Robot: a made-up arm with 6 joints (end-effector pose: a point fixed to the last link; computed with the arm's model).
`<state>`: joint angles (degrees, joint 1 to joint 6).
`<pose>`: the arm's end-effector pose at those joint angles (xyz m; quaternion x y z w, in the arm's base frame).
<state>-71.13 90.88 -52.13 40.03 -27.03 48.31</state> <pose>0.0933 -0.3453 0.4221 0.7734 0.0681 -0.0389 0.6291</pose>
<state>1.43 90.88 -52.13 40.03 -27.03 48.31</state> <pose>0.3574 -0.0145 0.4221 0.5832 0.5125 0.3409 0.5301</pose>
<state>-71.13 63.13 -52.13 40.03 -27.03 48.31</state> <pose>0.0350 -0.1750 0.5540 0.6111 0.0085 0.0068 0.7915</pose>
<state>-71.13 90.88 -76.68 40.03 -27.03 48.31</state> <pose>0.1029 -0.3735 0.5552 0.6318 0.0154 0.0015 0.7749</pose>
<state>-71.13 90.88 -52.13 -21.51 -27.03 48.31</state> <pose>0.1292 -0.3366 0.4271 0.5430 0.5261 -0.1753 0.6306</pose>
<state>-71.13 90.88 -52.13 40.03 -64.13 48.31</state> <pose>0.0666 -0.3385 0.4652 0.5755 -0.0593 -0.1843 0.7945</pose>
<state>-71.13 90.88 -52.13 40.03 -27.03 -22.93</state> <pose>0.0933 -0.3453 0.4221 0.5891 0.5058 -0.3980 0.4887</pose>
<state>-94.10 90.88 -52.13 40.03 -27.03 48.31</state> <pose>-0.0489 -0.3543 0.4221 0.7715 -0.0873 -0.1634 0.6087</pose>
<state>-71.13 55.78 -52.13 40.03 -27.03 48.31</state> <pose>0.0167 -0.1215 0.5731 0.5617 -0.0076 0.0189 0.8271</pose>
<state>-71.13 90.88 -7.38 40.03 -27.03 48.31</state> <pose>0.0353 -0.1757 0.2564 0.9370 0.1544 -0.1067 0.2947</pose>
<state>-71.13 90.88 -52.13 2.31 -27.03 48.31</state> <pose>0.1156 -0.3427 0.4292 0.6551 0.3599 -0.1264 0.6522</pose>
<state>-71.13 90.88 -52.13 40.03 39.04 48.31</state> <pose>0.1318 -0.2848 0.3718 0.9186 0.2693 0.2201 0.1878</pose>
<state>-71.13 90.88 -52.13 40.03 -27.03 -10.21</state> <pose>0.0933 -0.3453 0.4221 0.6415 0.4374 -0.3414 0.5298</pose>
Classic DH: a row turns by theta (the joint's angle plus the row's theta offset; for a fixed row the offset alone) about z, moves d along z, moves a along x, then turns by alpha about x. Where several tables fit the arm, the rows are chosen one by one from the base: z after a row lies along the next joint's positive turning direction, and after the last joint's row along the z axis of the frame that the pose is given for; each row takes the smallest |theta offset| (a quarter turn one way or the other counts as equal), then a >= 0, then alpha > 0; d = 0 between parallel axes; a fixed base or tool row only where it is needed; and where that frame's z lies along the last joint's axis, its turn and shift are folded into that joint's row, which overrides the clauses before.
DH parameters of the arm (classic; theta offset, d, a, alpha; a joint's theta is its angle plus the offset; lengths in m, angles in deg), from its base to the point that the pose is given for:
joint 1: 0 0.1236 0 -90
joint 2: 7.78 0 -0.4385 0
joint 3: 77.22 0 -0.0215 90
joint 4: 0 0.2452 0 -90
joint 5: 0 0 0.0001 90
joint 6: 0 0.0804 0 0

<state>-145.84 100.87 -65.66 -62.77 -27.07 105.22</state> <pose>-0.3403 -0.2701 0.4127 0.7949 0.0464 -0.3413 0.4995</pose>
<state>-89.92 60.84 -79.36 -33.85 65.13 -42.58</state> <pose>-0.0405 -0.1116 0.6074 -0.3472 -0.8006 0.4761 0.1085</pose>
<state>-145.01 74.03 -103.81 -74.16 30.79 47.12</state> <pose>-0.1782 -0.0763 0.7453 -0.5546 -0.0694 0.8270 0.0612</pose>
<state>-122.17 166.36 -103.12 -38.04 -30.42 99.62</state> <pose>-0.3234 -0.5612 -0.0709 0.8726 0.0157 -0.0992 0.4780</pose>
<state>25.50 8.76 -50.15 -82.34 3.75 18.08</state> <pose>-0.1881 -0.0956 0.4984 -0.2435 0.2872 -0.3188 0.8699</pose>
